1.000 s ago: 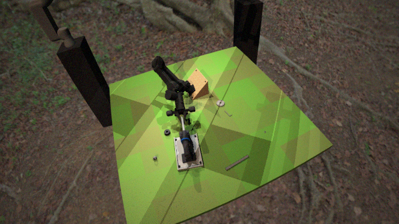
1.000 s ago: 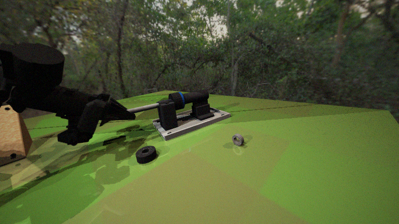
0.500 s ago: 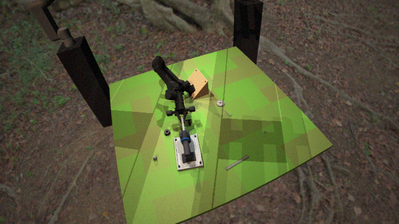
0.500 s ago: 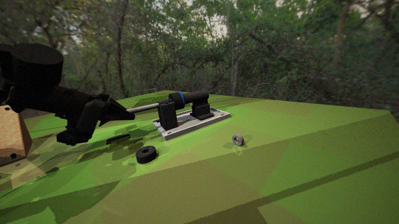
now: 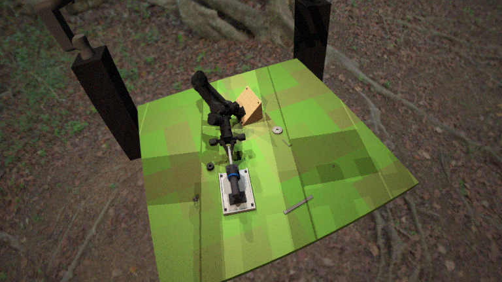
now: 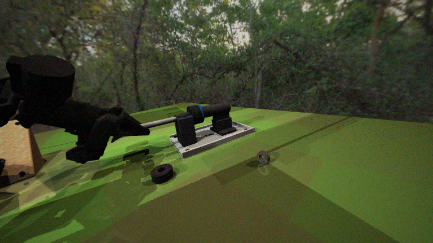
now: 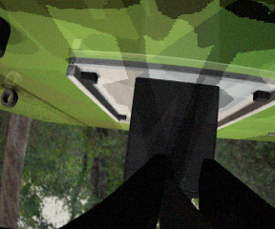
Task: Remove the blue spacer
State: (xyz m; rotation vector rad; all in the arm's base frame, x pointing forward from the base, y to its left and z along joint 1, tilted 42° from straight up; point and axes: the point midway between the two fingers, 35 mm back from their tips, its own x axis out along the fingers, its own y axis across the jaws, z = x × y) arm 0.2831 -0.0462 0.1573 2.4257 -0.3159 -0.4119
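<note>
The grey shaft lies 5 cm ahead of my gripper tip, 2 cm above it and 1 cm to the right of it. From my gripper tip the other things lie so: black ring 11 cm to the right, 5 cm below, 1 cm behind; blue spacer 14 cm ahead, 2 cm to the right, 2 cm above.
</note>
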